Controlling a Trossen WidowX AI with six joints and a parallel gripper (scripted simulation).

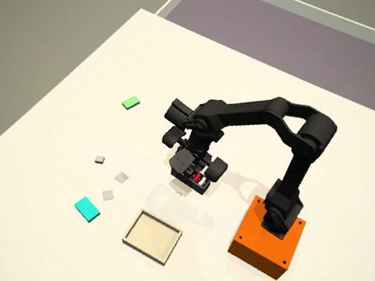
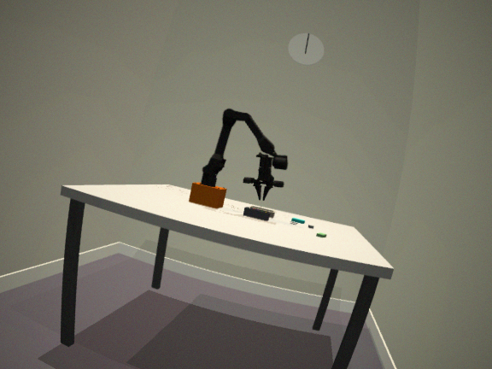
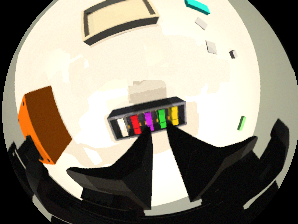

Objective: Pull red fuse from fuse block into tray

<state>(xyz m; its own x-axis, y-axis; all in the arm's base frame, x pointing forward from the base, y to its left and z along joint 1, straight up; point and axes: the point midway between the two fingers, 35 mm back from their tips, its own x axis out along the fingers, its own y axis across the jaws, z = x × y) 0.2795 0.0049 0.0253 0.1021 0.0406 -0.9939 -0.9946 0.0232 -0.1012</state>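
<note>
My gripper tip is 60 mm above the red fuse, 30 mm past it and 10 mm to the left of it. The rest, counted from my gripper tip: tray: 200 mm to the left, 80 mm below, 30 mm behind; then grey cube: 250 mm ahead, 110 mm to the left, 80 mm below; then cyan tile: 250 mm to the left, 160 mm ahead, 80 mm below.
</note>
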